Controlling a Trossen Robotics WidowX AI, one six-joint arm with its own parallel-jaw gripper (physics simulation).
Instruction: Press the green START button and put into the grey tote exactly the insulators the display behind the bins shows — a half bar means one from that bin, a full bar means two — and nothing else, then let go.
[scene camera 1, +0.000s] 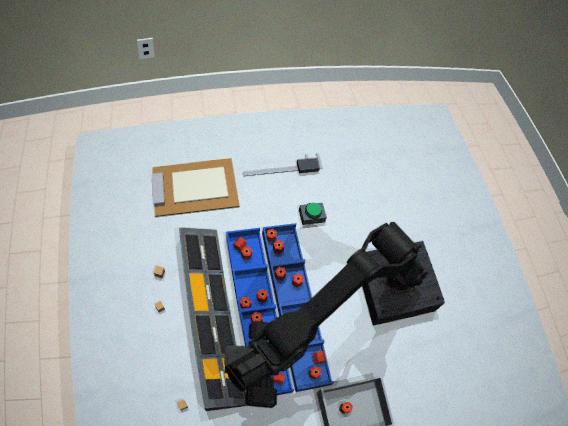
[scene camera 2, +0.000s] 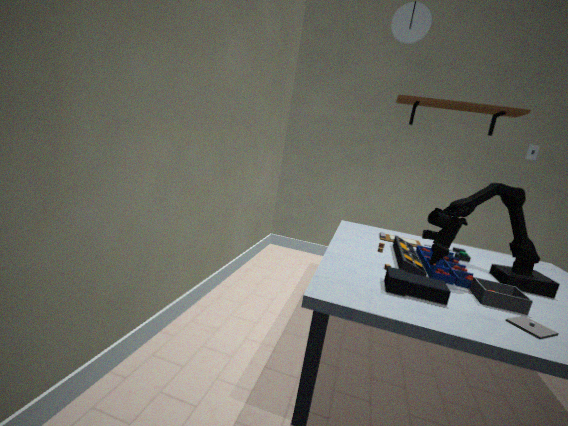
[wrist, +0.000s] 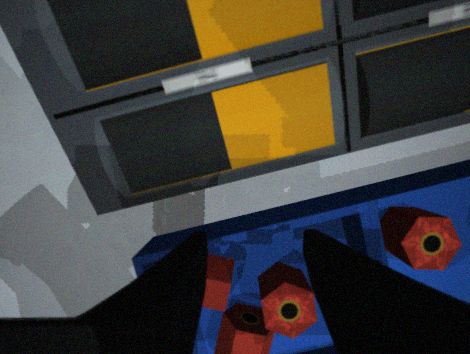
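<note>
My gripper (scene camera 2: 434, 262) (wrist: 255, 241) is open and empty, over the end bin (wrist: 240, 230) of the column beside the display (scene camera 1: 199, 231) (wrist: 345, 100). An upright red insulator (wrist: 289, 310) shows between the fingers in the wrist view; a lying one (wrist: 245, 340) is beside it, and another (wrist: 217, 282) is partly hidden by the left finger. The display's two end bars are half yellow; one bar (scene camera 1: 199, 292) farther along is full. The grey tote (scene camera 1: 387, 400) (scene camera 2: 507, 302) holds one red insulator (scene camera 1: 346, 407). The green START button (scene camera 1: 313, 210) stands beyond the bins.
Other blue bins (scene camera 1: 299, 295) hold red insulators. A black box (scene camera 2: 416, 286) stands near the display's end. A clipboard (scene camera 1: 200, 185), a caliper (scene camera 1: 308, 165), small wooden cubes (scene camera 1: 159, 271) and a flat plate (scene camera 2: 542, 330) lie on the table (scene camera 1: 115, 225).
</note>
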